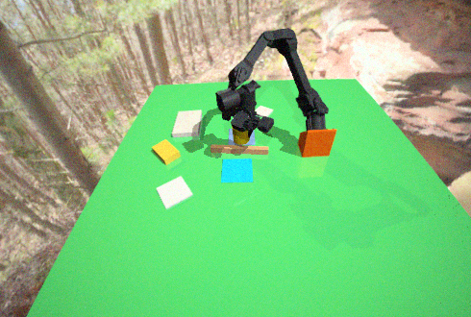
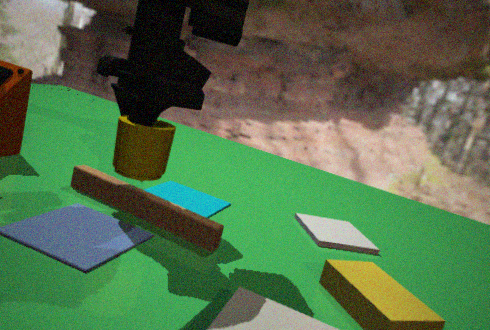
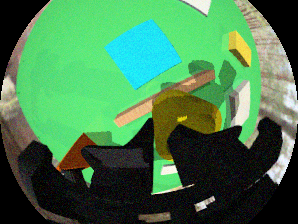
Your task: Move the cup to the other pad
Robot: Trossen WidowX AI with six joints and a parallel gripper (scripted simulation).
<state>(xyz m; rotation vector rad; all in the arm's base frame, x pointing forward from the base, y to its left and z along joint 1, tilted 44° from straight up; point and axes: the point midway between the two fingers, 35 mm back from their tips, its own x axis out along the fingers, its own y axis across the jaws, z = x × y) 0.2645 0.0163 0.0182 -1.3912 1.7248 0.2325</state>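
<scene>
Now: gripper tip 5 cm short of the cyan pad, 9 cm to the right of it and 10 cm above it. From my gripper tip the other things lie so: yellow cup 2 cm ahead, 2 cm to the right; brown wooden bar 3 cm ahead, 1 cm to the right, 8 cm below; blue-grey pad 2 cm ahead, 10 cm to the right, 10 cm below.
</scene>
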